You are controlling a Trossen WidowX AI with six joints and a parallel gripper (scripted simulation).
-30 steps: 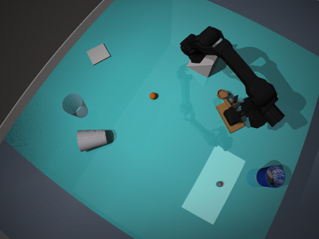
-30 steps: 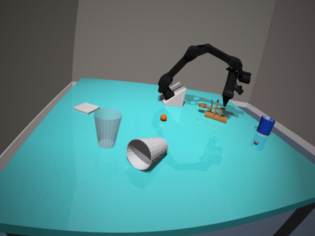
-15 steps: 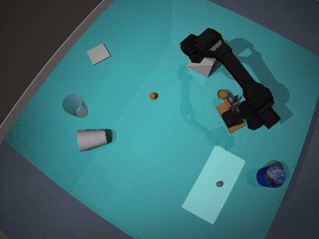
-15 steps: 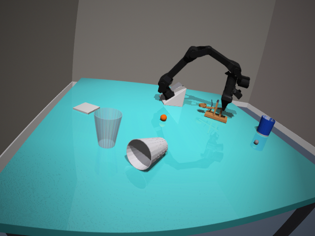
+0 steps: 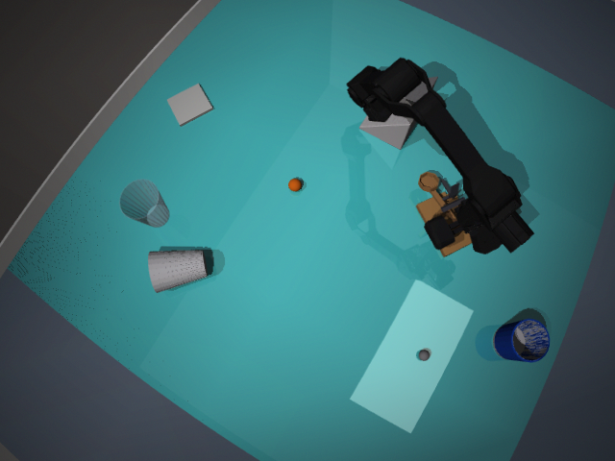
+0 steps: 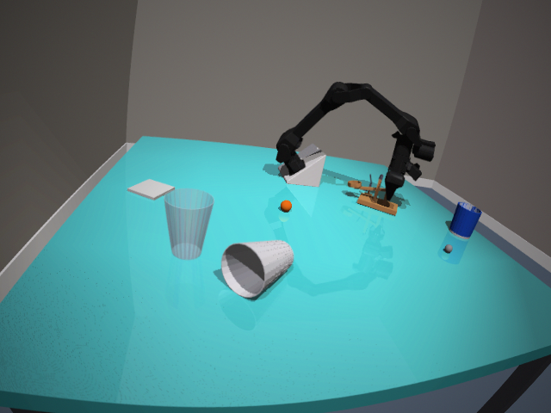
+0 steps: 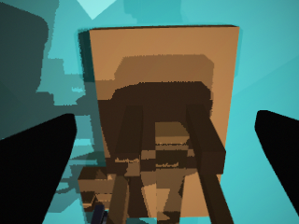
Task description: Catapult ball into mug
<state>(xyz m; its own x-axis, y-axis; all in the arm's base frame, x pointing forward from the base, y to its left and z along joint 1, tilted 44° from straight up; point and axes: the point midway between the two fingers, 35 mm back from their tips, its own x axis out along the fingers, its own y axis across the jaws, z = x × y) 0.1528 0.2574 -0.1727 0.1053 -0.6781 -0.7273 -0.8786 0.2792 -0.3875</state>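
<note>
Right now the orange ball is 370 mm to the right of my gripper tip, 130 mm ahead of it and 30 mm below it. From my gripper tip the other things lie so: blue mug 260 mm to the left, 130 mm ahead, 20 mm below; wooden catapult 60 mm to the right, 50 mm behind, 10 mm above; small grey ball 270 mm ahead, 100 mm to the left, 30 mm below.
</note>
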